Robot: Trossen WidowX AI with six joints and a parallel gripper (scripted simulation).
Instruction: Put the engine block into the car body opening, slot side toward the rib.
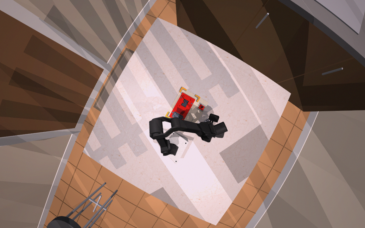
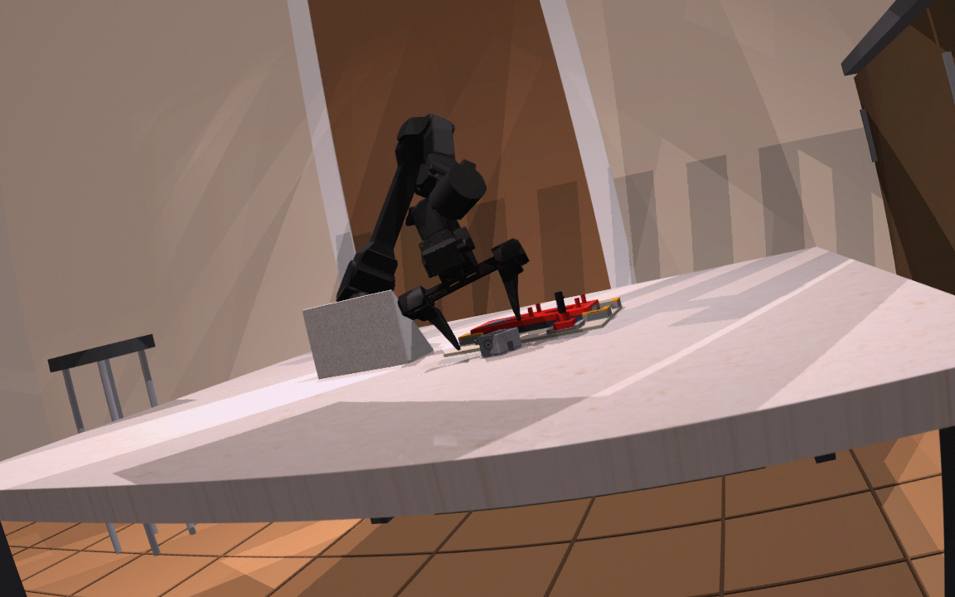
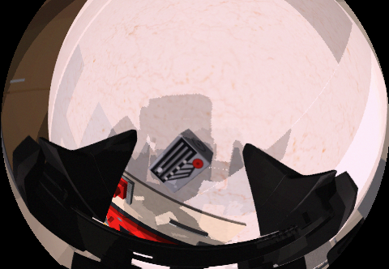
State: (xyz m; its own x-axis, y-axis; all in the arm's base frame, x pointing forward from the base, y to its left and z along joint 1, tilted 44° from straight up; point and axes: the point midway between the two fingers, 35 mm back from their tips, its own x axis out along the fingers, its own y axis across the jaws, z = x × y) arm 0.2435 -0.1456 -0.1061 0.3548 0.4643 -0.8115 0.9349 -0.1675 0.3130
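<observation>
Right now the engine block is 20 mm to the left of my gripper tip, 20 mm below it and 10 mm ahead of it.
</observation>
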